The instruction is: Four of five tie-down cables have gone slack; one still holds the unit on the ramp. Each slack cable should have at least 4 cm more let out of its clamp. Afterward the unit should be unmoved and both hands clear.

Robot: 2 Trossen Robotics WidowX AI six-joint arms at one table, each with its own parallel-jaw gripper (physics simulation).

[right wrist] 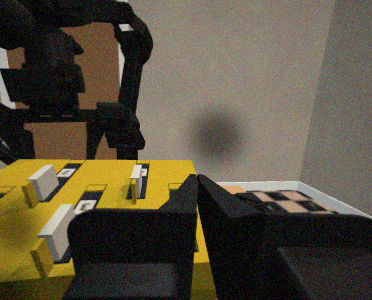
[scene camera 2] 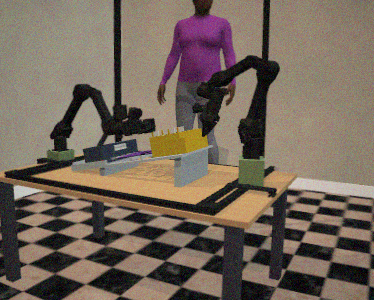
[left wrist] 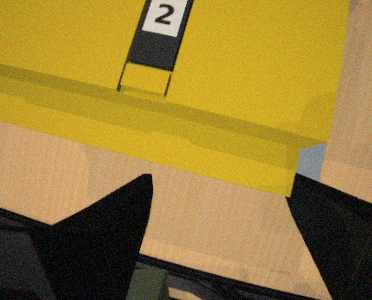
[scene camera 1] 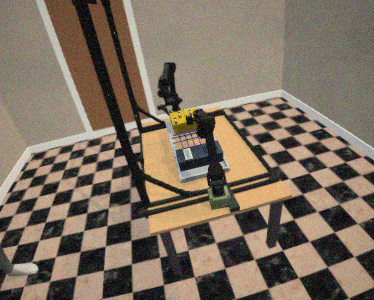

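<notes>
A yellow clamp box (scene camera 1: 182,123) (scene camera 2: 172,145) (left wrist: 250,60) (right wrist: 167,170) stands at the high end of the grey ramp (scene camera 1: 200,174) (scene camera 2: 192,169). White levers (right wrist: 44,181) stand up from its numbered slots; one slot is mostly hidden by a finger. A dark blue unit (scene camera 1: 200,157) (scene camera 2: 102,152) lies lower on the ramp; purple cables (scene camera 1: 189,140) (scene camera 2: 131,155) run between them. My right gripper (scene camera 2: 153,125) (right wrist: 195,180) is shut and empty above the box's near side. My left gripper (scene camera 2: 205,132) (left wrist: 218,181) is open and empty at the box's far edge, by slot 2.
Black frame bars (scene camera 1: 212,188) (scene camera 2: 165,199) run along the table (scene camera 1: 160,220) (scene camera 2: 150,184), with tall black posts (scene camera 2: 117,60) beside it. The left arm's green base (scene camera 2: 251,171) stands at the right in scene camera 2. A person in purple (scene camera 2: 202,50) stands behind the table.
</notes>
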